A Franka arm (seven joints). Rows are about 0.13 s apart.
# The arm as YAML. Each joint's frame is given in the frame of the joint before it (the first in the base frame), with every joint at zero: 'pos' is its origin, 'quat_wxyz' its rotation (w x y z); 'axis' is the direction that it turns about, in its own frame. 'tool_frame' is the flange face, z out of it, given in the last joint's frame.
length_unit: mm
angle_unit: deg
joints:
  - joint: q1
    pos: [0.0, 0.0, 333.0]
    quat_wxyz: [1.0, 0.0, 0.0, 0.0]
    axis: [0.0, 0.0, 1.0]
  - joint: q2
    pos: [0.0, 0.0, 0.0]
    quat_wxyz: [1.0, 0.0, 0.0, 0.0]
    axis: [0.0, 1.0, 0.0]
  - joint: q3
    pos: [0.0, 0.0, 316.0]
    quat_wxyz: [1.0, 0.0, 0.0, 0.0]
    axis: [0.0, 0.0, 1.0]
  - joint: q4
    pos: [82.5, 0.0, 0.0]
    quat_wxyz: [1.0, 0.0, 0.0, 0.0]
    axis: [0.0, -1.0, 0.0]
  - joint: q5
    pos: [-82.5, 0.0, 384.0]
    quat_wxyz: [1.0, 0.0, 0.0, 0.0]
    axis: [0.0, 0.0, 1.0]
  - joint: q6
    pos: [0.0, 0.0, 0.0]
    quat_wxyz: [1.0, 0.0, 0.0, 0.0]
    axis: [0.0, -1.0, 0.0]
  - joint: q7
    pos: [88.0, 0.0, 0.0]
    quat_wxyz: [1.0, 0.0, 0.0, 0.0]
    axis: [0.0, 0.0, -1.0]
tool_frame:
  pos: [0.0, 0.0, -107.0]
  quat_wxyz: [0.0, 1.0, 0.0, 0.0]
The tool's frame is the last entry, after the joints.
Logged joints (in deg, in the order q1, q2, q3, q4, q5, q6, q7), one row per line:
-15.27 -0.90 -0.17 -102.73 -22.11 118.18 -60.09
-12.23 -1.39 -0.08 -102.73 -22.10 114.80 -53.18
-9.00 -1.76 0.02 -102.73 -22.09 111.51 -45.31
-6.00 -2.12 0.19 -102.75 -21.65 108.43 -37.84
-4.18 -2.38 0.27 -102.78 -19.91 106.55 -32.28
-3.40 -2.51 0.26 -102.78 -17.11 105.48 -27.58
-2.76 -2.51 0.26 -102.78 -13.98 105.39 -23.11
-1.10 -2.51 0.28 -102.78 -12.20 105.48 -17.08
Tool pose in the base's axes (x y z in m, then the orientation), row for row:
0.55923 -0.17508 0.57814 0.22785 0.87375 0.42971 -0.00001
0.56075 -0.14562 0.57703 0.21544 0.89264 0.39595 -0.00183
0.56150 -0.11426 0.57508 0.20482 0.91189 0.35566 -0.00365
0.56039 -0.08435 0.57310 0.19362 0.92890 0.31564 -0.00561
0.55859 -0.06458 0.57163 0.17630 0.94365 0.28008 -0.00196
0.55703 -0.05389 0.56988 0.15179 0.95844 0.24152 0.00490
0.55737 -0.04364 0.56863 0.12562 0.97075 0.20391 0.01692
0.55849 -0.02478 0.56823 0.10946 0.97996 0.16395 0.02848
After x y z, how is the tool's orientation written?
As a quaternion, w x y z.
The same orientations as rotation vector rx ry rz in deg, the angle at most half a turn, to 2 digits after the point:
137.89 67.81 0.00
141.79 62.90 -0.29
145.67 56.82 -0.58
149.29 50.73 -0.90
153.09 45.44 -0.32
157.61 39.72 0.81
162.01 34.03 2.82
165.07 27.62 4.80

